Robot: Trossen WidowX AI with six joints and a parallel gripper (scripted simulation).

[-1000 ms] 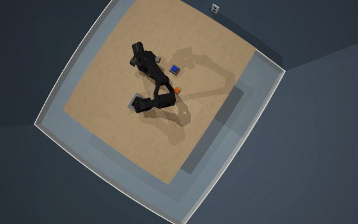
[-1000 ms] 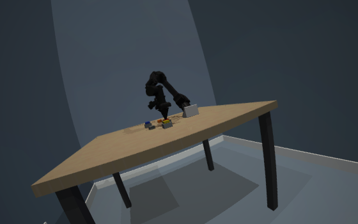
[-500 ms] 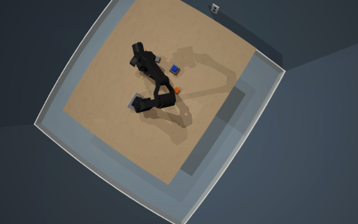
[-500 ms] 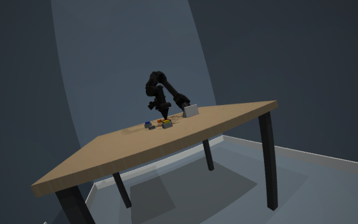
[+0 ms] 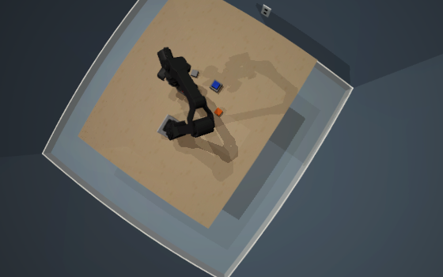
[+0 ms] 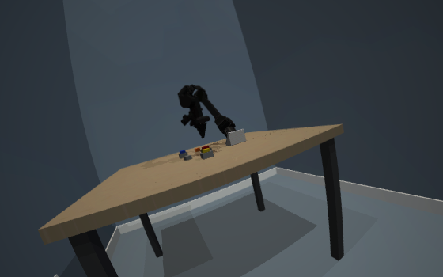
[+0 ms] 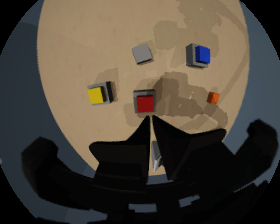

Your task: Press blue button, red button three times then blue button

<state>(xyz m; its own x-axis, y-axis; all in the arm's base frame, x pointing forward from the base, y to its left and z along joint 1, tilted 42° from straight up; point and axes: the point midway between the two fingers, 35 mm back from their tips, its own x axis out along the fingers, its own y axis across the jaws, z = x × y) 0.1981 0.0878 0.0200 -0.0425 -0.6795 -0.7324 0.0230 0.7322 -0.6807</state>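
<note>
The red button lies 50 mm below my gripper tip. Round my gripper tip: blue button 100 mm ahead, 130 mm to the right, 50 mm below; then grey block 100 mm ahead, 80 mm below; then yellow button 30 mm ahead, 100 mm to the left, 50 mm below.
</note>
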